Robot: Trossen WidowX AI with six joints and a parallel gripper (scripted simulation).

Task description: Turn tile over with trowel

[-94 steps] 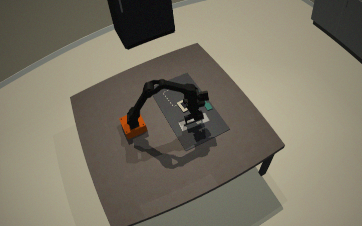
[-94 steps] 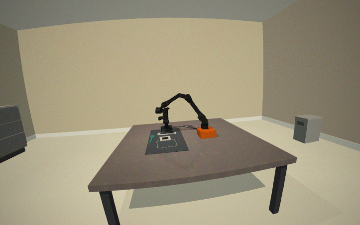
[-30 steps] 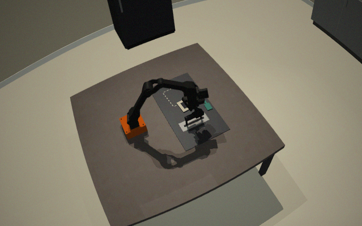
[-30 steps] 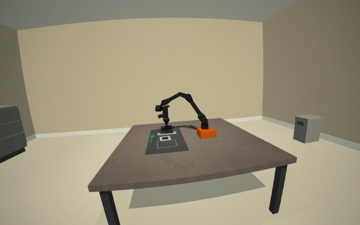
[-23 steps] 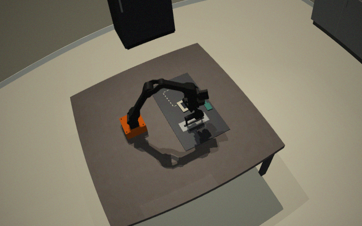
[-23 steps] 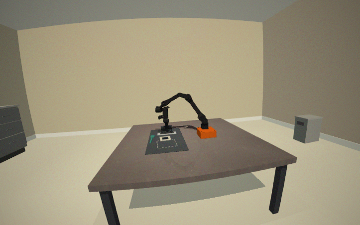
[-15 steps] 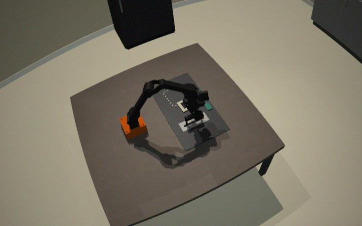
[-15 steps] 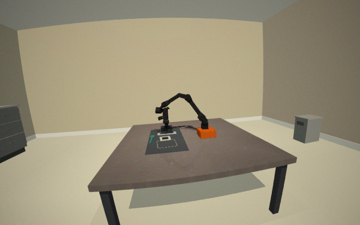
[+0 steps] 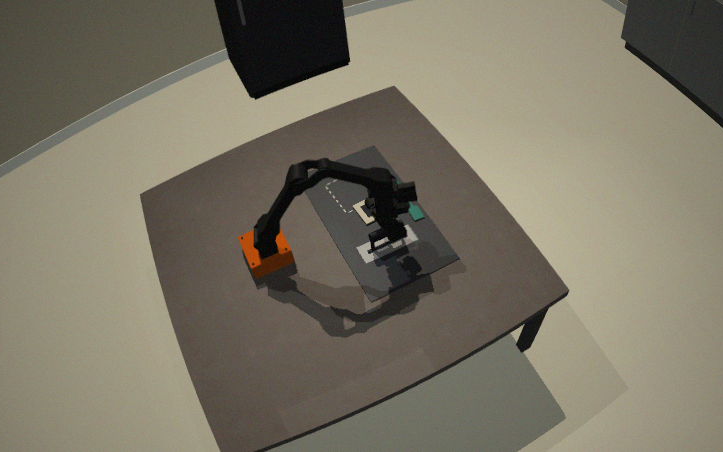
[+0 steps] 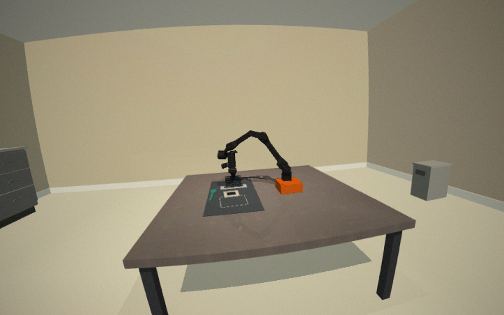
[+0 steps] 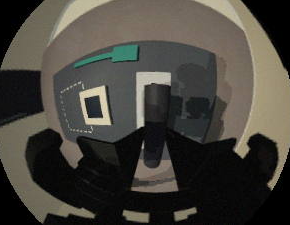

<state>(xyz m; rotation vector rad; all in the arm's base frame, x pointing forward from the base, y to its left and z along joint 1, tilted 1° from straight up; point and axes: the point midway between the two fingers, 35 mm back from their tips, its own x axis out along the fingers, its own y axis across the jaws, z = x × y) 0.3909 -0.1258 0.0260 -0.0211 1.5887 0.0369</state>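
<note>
The small trowel is 3 cm below my gripper tip and 2 cm ahead of it. The rest, counted from my gripper tip: tile 16 cm to the left, 6 cm below, 2 cm ahead; teal trowel 15 cm ahead, 12 cm to the left, 6 cm below.
</note>
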